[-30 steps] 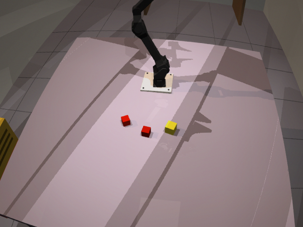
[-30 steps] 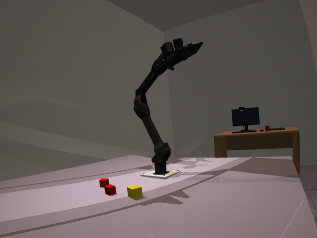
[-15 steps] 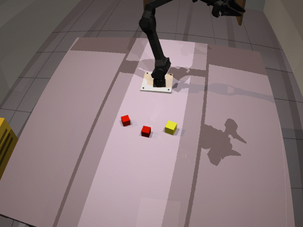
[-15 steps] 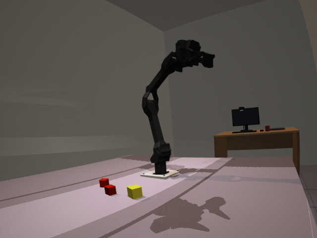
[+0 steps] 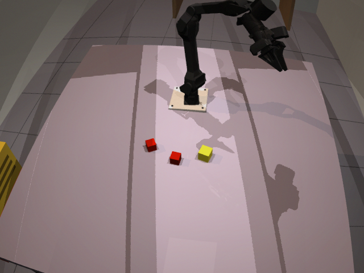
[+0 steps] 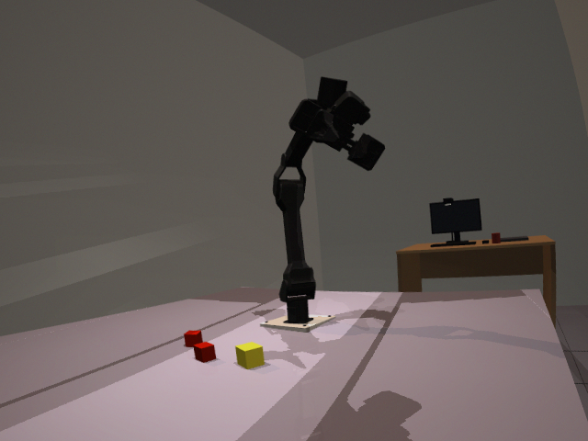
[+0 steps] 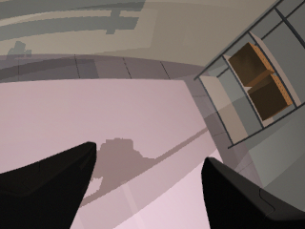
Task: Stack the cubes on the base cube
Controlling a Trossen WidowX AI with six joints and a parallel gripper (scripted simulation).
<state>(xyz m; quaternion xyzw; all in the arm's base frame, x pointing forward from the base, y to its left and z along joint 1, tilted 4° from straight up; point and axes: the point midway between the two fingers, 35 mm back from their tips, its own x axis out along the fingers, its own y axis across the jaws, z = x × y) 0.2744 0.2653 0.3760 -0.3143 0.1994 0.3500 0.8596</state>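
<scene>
Now: gripper tip 370 mm above the yellow base cube, 230 mm to the left of it and 20 mm short of it.
</scene>
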